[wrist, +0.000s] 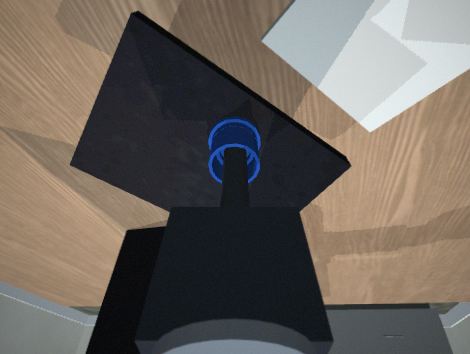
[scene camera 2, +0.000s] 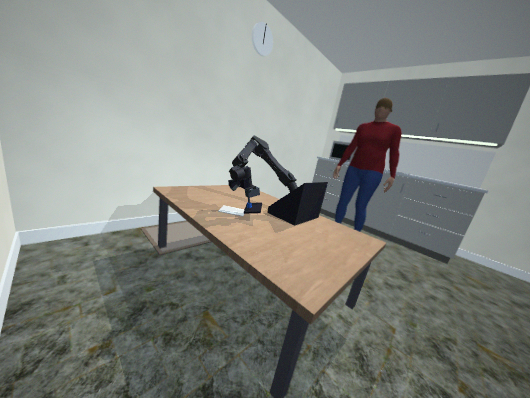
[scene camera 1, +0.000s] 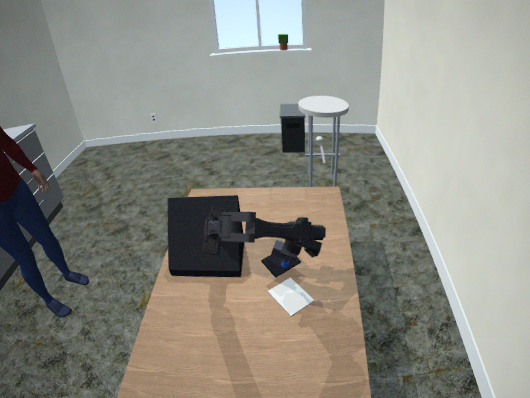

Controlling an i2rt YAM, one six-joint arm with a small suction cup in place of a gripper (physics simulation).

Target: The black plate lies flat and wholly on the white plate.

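Frame: origin at the arm's base, x left, y back, z up, level; metres.
Seen in the pictures: end effector, tool point: [wrist: 235,133] [scene camera 2: 249,208] [scene camera 1: 283,266]; arm's base, origin of the base link: [scene camera 2: 295,193].
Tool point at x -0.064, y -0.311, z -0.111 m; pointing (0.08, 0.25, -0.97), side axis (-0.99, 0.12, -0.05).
Pixels of each thing's top centre, then the offset from my tool point to it. Level surfaces: height alone.
- black plate, middle of its top: [wrist: 205,190] [scene camera 1: 281,257] [scene camera 2: 254,204] dx +0.017, dy +0.013, dz +0.033 m
- white plate, middle of its top: [scene camera 1: 290,295] [scene camera 2: 233,210] dx -0.114, dy -0.046, dz -0.053 m
- wooden table, its level: dz -0.059 m
The black plate [scene camera 1: 276,264] [scene camera 2: 253,208] [wrist: 158,126] is a thin square held a little above the wooden table. My blue suction cup [scene camera 1: 285,263] [scene camera 2: 248,204] [wrist: 233,141] sits on its middle and holds it. The white plate [scene camera 1: 290,295] [scene camera 2: 231,209] [wrist: 365,60] is a flat square lying on the table, just beside the black plate and apart from it. In the wrist view the white plate is at the upper right, past the black plate's edge.
The arm's large black base box [scene camera 1: 201,235] [scene camera 2: 299,203] stands on the wooden table [scene camera 1: 239,343] [scene camera 2: 299,257]. A person [scene camera 2: 370,163] [scene camera 1: 16,205] stands by grey cabinets [scene camera 2: 428,209]. A white stool [scene camera 1: 323,128] and a black bin [scene camera 1: 292,128] stand on the floor behind the table.
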